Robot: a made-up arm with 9 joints. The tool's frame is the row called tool. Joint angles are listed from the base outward.
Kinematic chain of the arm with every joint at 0, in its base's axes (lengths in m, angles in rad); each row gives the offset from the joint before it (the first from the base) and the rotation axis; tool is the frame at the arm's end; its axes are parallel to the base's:
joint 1: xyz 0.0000 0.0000 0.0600 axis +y
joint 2: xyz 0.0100 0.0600 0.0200 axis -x
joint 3: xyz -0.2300 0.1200 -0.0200 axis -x
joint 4: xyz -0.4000 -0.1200 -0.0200 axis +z
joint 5: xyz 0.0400 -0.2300 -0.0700 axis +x
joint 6: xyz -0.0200 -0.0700 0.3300 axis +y
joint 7: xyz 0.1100 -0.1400 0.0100 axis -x
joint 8: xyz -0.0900 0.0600 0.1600 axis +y
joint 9: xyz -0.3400 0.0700 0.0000 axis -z
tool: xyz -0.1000 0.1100 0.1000
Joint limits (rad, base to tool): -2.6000..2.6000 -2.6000..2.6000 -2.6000..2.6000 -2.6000..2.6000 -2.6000..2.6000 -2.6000..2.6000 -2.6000..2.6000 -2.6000..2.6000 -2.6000..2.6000
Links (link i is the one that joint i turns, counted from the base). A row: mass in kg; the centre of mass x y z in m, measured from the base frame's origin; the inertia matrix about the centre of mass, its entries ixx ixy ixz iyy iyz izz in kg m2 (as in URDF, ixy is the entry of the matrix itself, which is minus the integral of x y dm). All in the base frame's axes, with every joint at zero. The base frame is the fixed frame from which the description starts. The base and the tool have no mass.
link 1: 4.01; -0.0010 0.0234 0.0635; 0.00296 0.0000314 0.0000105 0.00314 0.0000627 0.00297
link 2: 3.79; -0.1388 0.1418 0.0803; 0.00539 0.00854 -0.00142 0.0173 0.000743 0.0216
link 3: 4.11; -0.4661 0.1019 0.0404; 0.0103 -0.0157 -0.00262 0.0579 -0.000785 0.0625
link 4: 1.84; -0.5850 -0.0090 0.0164; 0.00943 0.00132 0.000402 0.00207 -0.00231 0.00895
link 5: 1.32; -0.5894 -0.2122 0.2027; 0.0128 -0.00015 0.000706 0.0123 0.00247 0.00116
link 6: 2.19; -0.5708 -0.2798 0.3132; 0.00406 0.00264 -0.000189 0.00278 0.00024 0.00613
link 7: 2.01; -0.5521 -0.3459 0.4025; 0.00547 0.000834 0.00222 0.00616 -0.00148 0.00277
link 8: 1.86; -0.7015 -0.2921 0.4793; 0.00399 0.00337 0 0.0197 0 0.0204
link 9: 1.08; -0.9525 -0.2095 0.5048; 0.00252 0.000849 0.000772 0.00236 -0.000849 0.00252
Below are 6 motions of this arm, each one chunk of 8 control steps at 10 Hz.
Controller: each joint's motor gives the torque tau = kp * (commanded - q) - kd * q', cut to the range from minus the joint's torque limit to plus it. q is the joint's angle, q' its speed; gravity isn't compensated. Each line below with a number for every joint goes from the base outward.
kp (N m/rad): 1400 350 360 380 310 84 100 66 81
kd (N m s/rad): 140 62 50 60 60 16 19 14 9.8
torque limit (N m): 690 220 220 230 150 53 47 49 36
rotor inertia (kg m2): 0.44 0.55 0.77 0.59 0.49 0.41 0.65 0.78 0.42
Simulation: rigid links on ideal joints. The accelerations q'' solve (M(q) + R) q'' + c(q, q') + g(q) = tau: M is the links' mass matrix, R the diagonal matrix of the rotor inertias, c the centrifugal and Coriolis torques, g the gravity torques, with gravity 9.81 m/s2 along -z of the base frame. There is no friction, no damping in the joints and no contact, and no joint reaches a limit. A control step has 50 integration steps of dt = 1/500 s. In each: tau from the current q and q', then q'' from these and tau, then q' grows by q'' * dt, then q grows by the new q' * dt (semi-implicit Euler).
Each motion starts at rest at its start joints. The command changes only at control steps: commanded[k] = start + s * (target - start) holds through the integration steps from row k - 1 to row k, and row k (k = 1, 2, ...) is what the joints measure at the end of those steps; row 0 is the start. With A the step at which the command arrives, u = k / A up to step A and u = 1 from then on. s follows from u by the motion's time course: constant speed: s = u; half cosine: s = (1 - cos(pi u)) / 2; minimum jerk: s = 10 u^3 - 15 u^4 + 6 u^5; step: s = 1 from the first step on.
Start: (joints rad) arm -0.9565 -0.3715 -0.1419 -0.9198 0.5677 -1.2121 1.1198 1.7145 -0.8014
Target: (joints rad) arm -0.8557 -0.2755 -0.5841 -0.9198 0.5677 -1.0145 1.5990 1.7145 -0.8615
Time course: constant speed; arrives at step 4
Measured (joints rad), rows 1 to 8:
1: -0.9549 -0.3595 -0.2023 -0.9359 0.5884 -1.2025 1.1327 1.7115 -0.8105
2: -0.9504 -0.3534 -0.3109 -0.9445 0.6180 -1.1764 1.1810 1.7139 -0.8260
3: -0.9374 -0.3460 -0.4325 -0.9417 0.6410 -1.1348 1.2738 1.7265 -0.8412
4: -0.9165 -0.3325 -0.5512 -0.9365 0.6536 -1.0878 1.3964 1.7439 -0.8551
5: -0.9080 -0.3284 -0.6163 -0.9361 0.6596 -1.0559 1.5030 1.7578 -0.8605
6: -0.9047 -0.3250 -0.6447 -0.9357 0.6618 -1.0395 1.5692 1.7646 -0.8610
7: -0.9015 -0.3200 -0.6531 -0.9365 0.6610 -1.0326 1.6030 1.7664 -0.8609
8: -0.8980 -0.3143 -0.6521 -0.9385 0.6584 -1.0308 1.6162 1.7656 -0.8612

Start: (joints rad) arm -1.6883 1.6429 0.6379 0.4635 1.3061 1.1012 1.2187 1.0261 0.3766
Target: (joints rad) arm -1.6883 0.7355 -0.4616 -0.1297 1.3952 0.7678 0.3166 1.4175 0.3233
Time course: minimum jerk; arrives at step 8
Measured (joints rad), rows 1 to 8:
1: -1.6951 1.6376 0.6299 0.4266 1.3040 1.0998 1.2348 1.0281 0.3768
2: -1.7037 1.6133 0.5963 0.3607 1.2964 1.0843 1.2460 1.0355 0.3751
3: -1.7100 1.5513 0.5105 0.2737 1.2860 1.0491 1.1990 1.0618 0.3688
4: -1.7096 1.4410 0.3600 0.1602 1.2820 0.9929 1.0829 1.1076 0.3578
5: -1.6980 1.2904 0.1578 0.0304 1.2929 0.9152 0.9129 1.1579 0.3437
6: -1.6805 1.1233 -0.0634 -0.0874 1.3214 0.8201 0.7092 1.1983 0.3289
7: -1.6750 0.9679 -0.2625 -0.1709 1.3618 0.7298 0.5058 1.2293 0.3168
8: -1.6889 0.8411 -0.4109 -0.2263 1.4038 0.6677 0.3559 1.2535 0.3119

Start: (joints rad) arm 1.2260 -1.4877 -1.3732 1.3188 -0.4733 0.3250 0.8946 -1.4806 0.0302
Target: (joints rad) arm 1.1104 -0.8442 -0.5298 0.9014 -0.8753 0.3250 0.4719 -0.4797 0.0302
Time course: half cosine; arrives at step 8
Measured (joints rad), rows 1 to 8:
1: 1.2161 -1.4736 -1.3552 1.3114 -0.4509 0.3230 0.8991 -1.4790 0.0277
2: 1.2015 -1.4361 -1.3018 1.2859 -0.4464 0.3186 0.8905 -1.4555 0.0248
3: 1.1827 -1.3708 -1.2073 1.2398 -0.4696 0.3151 0.8573 -1.3864 0.0236
4: 1.1578 -1.2801 -1.0792 1.1762 -0.5136 0.3139 0.8027 -1.2677 0.0231
5: 1.1299 -1.1742 -0.9335 1.1040 -0.5697 0.3150 0.7351 -1.1127 0.0224
6: 1.1051 -1.0676 -0.7906 1.0345 -0.6294 0.3178 0.6646 -0.9457 0.0216
7: 1.0898 -0.9763 -0.6725 0.9779 -0.6852 0.3218 0.6001 -0.7932 0.0216
8: 1.0860 -0.9139 -0.5981 0.9412 -0.7298 0.3265 0.5504 -0.6766 0.0231

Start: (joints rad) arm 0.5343 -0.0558 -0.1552 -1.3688 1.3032 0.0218 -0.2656 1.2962 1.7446
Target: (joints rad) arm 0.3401 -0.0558 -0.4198 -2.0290 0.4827 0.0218 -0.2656 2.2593 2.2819
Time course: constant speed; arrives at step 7
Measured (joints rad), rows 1 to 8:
1: 0.4924 -0.0510 -0.1798 -1.3916 1.2633 0.0354 -0.2614 1.3314 1.7797
2: 0.4266 -0.0554 -0.2329 -1.4376 1.2207 0.0593 -0.2787 1.4157 1.8467
3: 0.3626 -0.0613 -0.2905 -1.5028 1.1708 0.0842 -0.3177 1.5338 1.9251
4: 0.3121 -0.0623 -0.3386 -1.5798 1.1037 0.1068 -0.3575 1.6685 2.0048
5: 0.2778 -0.0576 -0.3749 -1.6647 1.0135 0.1252 -0.3812 1.8095 2.0830
6: 0.2562 -0.0499 -0.4038 -1.7571 0.9015 0.1364 -0.3833 1.9509 2.1593
7: 0.2413 -0.0420 -0.4301 -1.8569 0.7741 0.1382 -0.3681 2.0902 2.2345
8: 0.2455 -0.0351 -0.4387 -1.9235 0.6838 0.1306 -0.3403 2.1951 2.2748

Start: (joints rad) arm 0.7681 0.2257 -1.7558 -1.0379 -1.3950 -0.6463 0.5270 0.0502 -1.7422
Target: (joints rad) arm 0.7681 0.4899 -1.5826 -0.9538 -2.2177 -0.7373 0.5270 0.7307 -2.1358
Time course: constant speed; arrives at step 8
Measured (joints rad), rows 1 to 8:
1: 0.7416 0.2504 -1.7483 -1.0410 -1.4354 -0.6351 0.5289 0.0678 -1.7663
2: 0.7227 0.2867 -1.7316 -1.0397 -1.5043 -0.6318 0.5414 0.1064 -1.8096
3: 0.7184 0.3222 -1.7094 -1.0345 -1.5898 -0.6351 0.5505 0.1675 -1.8584
4: 0.7188 0.3570 -1.6851 -1.0275 -1.6844 -0.6389 0.5544 0.2465 -1.9080
5: 0.7194 0.3922 -1.6598 -1.0197 -1.7838 -0.6421 0.5556 0.3359 -1.9576
6: 0.7192 0.4280 -1.6339 -1.0109 -1.8858 -0.6450 0.5557 0.4304 -2.0071
7: 0.7183 0.4643 -1.6077 -1.0012 -1.9893 -0.6479 0.5555 0.5268 -2.0563
8: 0.7166 0.5008 -1.5817 -0.9905 -2.0934 -0.6509 0.5551 0.6237 -2.1055

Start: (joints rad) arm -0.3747 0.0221 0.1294 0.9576 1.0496 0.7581 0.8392 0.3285 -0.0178
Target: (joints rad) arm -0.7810 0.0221 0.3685 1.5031 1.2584 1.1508 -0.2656 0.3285 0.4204
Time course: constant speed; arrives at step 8
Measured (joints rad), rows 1 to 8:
1: -0.4254 0.0116 0.1143 0.9753 1.0719 0.7709 0.8119 0.3223 0.0090
2: -0.4796 -0.0087 0.0951 1.0114 1.1137 0.7923 0.7453 0.2986 0.0576
3: -0.5295 -0.0221 0.0985 1.0625 1.1565 0.8252 0.6399 0.2689 0.1114
4: -0.5774 -0.0240 0.1245 1.1259 1.1921 0.8698 0.5092 0.2499 0.1654
5: -0.6251 -0.0172 0.1647 1.1981 1.2199 0.9242 0.3659 0.2473 0.2197
6: -0.6733 -0.0064 0.2099 1.2765 1.2431 0.9863 0.2180 0.2580 0.2744
7: -0.7219 0.0049 0.2548 1.3590 1.2653 1.0537 0.0690 0.2763 0.3295
8: -0.7705 0.0151 0.2973 1.4440 1.2885 1.1243 -0.0799 0.2980 0.3847

